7 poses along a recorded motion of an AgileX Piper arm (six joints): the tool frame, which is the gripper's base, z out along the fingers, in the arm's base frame.
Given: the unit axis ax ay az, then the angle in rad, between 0 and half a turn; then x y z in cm.
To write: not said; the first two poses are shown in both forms.
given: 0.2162, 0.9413, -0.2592, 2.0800, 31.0, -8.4, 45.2
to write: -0.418, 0.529, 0.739, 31.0; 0.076, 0.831, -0.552, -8.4; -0.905, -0.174, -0.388, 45.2; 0, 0, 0, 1
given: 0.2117, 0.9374, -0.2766, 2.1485, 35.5, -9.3, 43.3
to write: -0.477, 0.539, 0.695, 35.5; 0.075, 0.812, -0.578, -9.3; -0.876, -0.224, -0.428, 43.3; 0, 0, 0, 1
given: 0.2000, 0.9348, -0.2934, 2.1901, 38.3, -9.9, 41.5
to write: -0.517, 0.534, 0.668, 38.3; 0.057, 0.801, -0.596, -9.9; -0.854, -0.271, -0.444, 41.5; 0, 0, 0, 1
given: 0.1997, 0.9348, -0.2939, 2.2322, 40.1, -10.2, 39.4
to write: -0.550, 0.533, 0.643, 40.1; 0.069, 0.796, -0.601, -10.2; -0.832, -0.286, -0.475, 39.4; 0, 0, 0, 1
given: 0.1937, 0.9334, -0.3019, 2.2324, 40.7, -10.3, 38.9
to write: -0.554, 0.530, 0.642, 40.7; 0.054, 0.792, -0.608, -10.3; -0.831, -0.302, -0.467, 38.9; 0, 0, 0, 1
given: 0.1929, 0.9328, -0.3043, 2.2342, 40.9, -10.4, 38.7
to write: -0.556, 0.531, 0.640, 40.9; 0.051, 0.790, -0.611, -10.4; -0.830, -0.307, -0.466, 38.7; 0, 0, 0, 1
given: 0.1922, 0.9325, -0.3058, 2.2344, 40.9, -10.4, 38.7
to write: -0.556, 0.531, 0.640, 40.9; 0.049, 0.789, -0.612, -10.4; -0.830, -0.309, -0.465, 38.7; 0, 0, 0, 1
